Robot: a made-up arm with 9 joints. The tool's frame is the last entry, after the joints. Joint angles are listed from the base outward. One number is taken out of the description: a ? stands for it. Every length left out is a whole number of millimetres.
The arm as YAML. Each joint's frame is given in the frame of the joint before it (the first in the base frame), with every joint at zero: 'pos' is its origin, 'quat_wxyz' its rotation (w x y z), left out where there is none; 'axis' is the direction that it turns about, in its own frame. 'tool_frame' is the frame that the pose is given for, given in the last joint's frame.
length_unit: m
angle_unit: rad
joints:
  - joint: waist
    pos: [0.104, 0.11, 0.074]
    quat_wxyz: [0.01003, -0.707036, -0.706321, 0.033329]
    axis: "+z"
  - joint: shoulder
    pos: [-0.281, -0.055, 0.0]
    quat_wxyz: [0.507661, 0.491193, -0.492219, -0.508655]
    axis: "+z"
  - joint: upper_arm
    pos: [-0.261, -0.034, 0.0]
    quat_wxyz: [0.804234, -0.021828, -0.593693, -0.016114]
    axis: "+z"
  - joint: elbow
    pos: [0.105, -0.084, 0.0]
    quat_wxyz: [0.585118, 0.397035, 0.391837, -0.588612]
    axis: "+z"
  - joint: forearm
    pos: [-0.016, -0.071, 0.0]
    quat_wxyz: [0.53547, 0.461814, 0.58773, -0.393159]
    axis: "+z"
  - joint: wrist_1
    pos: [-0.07, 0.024, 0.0]
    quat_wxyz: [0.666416, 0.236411, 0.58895, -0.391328]
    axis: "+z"
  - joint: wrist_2
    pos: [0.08, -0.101, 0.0]
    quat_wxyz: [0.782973, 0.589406, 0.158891, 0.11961]
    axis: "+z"
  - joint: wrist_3
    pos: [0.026, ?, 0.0]
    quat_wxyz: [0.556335, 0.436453, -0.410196, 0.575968]
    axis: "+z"
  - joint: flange
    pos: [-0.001, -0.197, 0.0]
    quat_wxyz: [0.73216, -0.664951, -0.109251, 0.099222]
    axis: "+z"
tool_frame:
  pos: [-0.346, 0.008, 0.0]
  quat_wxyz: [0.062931, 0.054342, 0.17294, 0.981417]
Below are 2 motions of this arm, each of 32 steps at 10 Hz.
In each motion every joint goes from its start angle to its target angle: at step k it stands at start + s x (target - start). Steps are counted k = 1, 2, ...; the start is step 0. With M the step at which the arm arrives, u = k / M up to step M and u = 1 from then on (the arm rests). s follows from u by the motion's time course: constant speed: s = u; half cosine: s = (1 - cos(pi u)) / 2; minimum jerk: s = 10 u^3 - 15 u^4 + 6 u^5.
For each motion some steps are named. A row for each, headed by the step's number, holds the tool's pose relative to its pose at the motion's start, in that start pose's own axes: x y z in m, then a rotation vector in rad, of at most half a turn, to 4 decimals.
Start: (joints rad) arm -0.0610 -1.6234 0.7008 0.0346 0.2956 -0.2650 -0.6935 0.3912 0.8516
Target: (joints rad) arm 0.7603 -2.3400 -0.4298 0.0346 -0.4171 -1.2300 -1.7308 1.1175 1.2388
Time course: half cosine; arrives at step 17
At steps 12, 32:
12: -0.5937 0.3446 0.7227 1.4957 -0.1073 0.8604
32: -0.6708 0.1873 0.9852 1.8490 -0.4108 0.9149

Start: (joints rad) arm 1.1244 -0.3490 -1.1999 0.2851 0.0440 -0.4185 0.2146 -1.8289 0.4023
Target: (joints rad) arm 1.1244 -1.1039 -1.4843 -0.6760 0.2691 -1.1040 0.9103 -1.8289 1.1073
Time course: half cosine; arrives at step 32
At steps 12, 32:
12: 0.0124 0.1238 0.2035 0.3434 0.0275 0.2014
32: 0.0014 0.1178 0.7945 0.9310 -0.2735 0.7144

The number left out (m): -0.225
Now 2 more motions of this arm.
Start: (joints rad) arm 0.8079 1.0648 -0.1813 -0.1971 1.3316 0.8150 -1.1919 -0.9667 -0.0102
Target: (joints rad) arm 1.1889 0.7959 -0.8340 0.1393 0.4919 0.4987 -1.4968 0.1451 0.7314
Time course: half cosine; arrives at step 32
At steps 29, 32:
29: 0.1074 0.1261 -0.1072 0.2897 0.3091 0.3395
32: 0.1095 0.1340 -0.1025 0.3100 0.3135 0.3478

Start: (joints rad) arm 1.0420 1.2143 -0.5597 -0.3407 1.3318 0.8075 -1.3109 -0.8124 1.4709
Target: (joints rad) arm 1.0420 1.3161 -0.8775 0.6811 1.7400 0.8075 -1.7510 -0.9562 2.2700
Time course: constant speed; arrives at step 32
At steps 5, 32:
5: 0.0249 -0.0507 0.0905 -0.0844 -0.1216 0.0198
32: -0.1069 -0.1381 0.5850 -0.9067 -0.5927 0.1210

